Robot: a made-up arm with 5 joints.
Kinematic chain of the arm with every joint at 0, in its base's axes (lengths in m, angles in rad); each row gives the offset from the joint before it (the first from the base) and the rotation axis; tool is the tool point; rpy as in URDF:
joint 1: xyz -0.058 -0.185 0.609 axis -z
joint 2: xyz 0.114 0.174 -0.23 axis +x
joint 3: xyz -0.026 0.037 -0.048 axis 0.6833 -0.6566 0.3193
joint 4: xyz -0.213 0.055 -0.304 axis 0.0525 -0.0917 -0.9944
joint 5: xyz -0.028 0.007 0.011 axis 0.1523 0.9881 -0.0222
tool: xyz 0.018 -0.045 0.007 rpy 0 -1.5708 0
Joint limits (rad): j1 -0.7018..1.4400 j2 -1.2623..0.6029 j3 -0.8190..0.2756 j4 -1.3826..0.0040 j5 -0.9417..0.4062
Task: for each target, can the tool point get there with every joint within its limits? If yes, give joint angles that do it. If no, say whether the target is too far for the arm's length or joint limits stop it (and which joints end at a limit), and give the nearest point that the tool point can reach.
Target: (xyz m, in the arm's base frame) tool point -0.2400 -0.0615 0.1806
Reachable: yes | joints 0.3602 -0.6107 -0.5227 -0.1582 -0.3349
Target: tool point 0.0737 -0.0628 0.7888
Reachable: no: joint limits stop it (at a limit: joint 1, joint 2, joint 3, joint 5) | nearest point -0.0670 0.0400 0.3194 | short by 0.501 m
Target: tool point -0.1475 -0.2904 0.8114
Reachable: no: joint limits stop it (at a limit: joint 1, joint 2, joint 3, joint 5) | nearest point -0.2339 -0.3422 0.3225 | short by 0.499 m
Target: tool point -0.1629 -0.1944 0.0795
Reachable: yes | joints -0.2162 -0.6806 0.0762 -0.4966 -0.3356
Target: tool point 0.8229 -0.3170 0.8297
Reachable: no: too far | nearest point 0.4021 -0.0831 0.1593 | short by 0.825 m
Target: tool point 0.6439 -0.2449 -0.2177
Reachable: no: too far | nearest point 0.3550 -0.0913 0.0915 | short by 0.450 m
